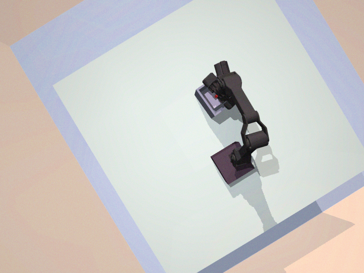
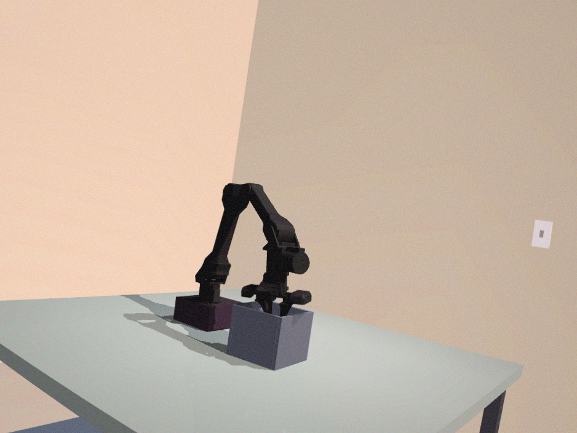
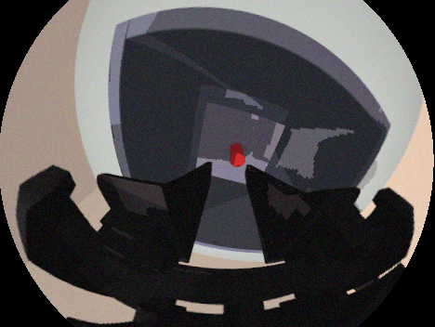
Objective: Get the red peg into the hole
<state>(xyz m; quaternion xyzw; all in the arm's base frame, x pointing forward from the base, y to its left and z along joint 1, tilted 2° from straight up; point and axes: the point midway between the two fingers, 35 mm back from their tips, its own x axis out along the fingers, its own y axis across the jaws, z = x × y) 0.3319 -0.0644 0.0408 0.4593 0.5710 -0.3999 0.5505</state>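
My gripper tip is 40 mm above the red peg, 10 mm to the left of it and 10 mm past it. From my gripper tip the other things lie so: plate 50 mm below, 10 mm to the right, 10 mm behind.
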